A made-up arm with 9 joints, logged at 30 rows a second.
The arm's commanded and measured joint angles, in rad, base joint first. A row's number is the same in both.
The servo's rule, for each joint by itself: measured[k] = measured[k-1] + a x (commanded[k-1-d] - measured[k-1]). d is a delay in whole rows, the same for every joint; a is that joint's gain. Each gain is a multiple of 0.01, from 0.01 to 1. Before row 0 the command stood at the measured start. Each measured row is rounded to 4 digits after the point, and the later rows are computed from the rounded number. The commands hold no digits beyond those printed.
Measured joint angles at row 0: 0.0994, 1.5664, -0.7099, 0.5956, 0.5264, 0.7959, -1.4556, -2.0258, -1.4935
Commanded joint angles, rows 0 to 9: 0.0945, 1.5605, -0.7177, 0.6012, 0.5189, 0.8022, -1.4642, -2.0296, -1.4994; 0.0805, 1.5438, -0.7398, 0.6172, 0.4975, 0.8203, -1.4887, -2.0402, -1.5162; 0.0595, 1.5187, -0.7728, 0.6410, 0.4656, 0.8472, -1.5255, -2.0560, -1.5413; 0.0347, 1.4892, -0.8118, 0.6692, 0.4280, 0.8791, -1.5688, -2.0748, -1.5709; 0.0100, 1.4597, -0.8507, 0.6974, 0.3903, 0.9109, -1.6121, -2.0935, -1.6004; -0.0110, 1.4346, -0.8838, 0.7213, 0.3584, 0.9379, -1.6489, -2.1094, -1.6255; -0.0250, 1.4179, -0.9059, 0.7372, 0.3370, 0.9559, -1.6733, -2.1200, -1.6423; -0.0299, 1.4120, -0.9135, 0.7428, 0.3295, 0.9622, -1.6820, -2.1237, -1.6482; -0.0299, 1.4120, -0.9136, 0.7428, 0.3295, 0.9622, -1.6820, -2.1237, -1.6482; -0.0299, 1.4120, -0.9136, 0.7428, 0.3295, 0.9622, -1.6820, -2.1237, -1.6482
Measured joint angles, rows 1 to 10: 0.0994, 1.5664, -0.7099, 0.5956, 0.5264, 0.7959, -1.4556, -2.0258, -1.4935; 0.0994, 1.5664, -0.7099, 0.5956, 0.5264, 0.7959, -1.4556, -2.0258, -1.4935; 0.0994, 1.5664, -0.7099, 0.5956, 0.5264, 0.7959, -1.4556, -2.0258, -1.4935; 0.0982, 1.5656, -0.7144, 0.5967, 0.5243, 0.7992, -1.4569, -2.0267, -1.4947; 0.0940, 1.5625, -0.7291, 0.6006, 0.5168, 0.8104, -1.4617, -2.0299, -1.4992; 0.0857, 1.5564, -0.7544, 0.6083, 0.5025, 0.8299, -1.4713, -2.0362, -1.5080; 0.0735, 1.5470, -0.7877, 0.6199, 0.4816, 0.8560, -1.4859, -2.0455, -1.5212; 0.0583, 1.5348, -0.8242, 0.6346, 0.4560, 0.8851, -1.5048, -2.0570, -1.5378; 0.0417, 1.5208, -0.8588, 0.6511, 0.4287, 0.9131, -1.5264, -2.0696, -1.5562; 0.0257, 1.5064, -0.8861, 0.6675, 0.4030, 0.9358, -1.5484, -2.0817, -1.5743
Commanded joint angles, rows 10 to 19: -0.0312, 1.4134, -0.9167, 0.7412, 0.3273, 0.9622, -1.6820, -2.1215, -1.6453; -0.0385, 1.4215, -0.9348, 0.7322, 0.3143, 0.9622, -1.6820, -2.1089, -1.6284; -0.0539, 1.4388, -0.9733, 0.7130, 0.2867, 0.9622, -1.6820, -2.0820, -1.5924; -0.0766, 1.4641, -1.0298, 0.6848, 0.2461, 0.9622, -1.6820, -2.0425, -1.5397; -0.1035, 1.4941, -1.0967, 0.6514, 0.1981, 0.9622, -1.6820, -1.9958, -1.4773; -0.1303, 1.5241, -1.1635, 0.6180, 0.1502, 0.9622, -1.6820, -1.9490, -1.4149; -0.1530, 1.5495, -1.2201, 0.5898, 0.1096, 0.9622, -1.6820, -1.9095, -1.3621; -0.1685, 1.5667, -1.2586, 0.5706, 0.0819, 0.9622, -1.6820, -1.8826, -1.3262; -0.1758, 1.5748, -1.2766, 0.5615, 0.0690, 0.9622, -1.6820, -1.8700, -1.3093; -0.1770, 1.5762, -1.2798, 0.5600, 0.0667, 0.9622, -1.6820, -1.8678, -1.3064
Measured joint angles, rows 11 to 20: 0.0124, 1.4932, -0.9020, 0.6818, 0.3824, 0.9498, -1.5684, -2.0918, -1.5898; 0.0022, 1.4818, -0.9087, 0.6934, 0.3676, 0.9564, -1.5854, -2.0995, -1.6021; -0.0055, 1.4720, -0.9115, 0.7028, 0.3569, 0.9595, -1.5999, -2.1053, -1.6118; -0.0117, 1.4638, -0.9145, 0.7101, 0.3486, 0.9609, -1.6122, -2.1092, -1.6188; -0.0181, 1.4579, -0.9263, 0.7143, 0.3390, 0.9616, -1.6227, -2.1091, -1.6208; -0.0267, 1.4552, -0.9536, 0.7141, 0.3244, 0.9619, -1.6316, -2.1026, -1.6148; -0.0387, 1.4564, -0.9978, 0.7085, 0.3025, 0.9621, -1.6392, -2.0882, -1.5990; -0.0543, 1.4617, -1.0552, 0.6977, 0.2733, 0.9622, -1.6456, -2.0660, -1.5734; -0.0725, 1.4704, -1.1180, 0.6826, 0.2388, 0.9622, -1.6511, -2.0379, -1.5401; -0.0918, 1.4815, -1.1772, 0.6650, 0.2026, 0.9622, -1.6557, -2.0071, -1.5027
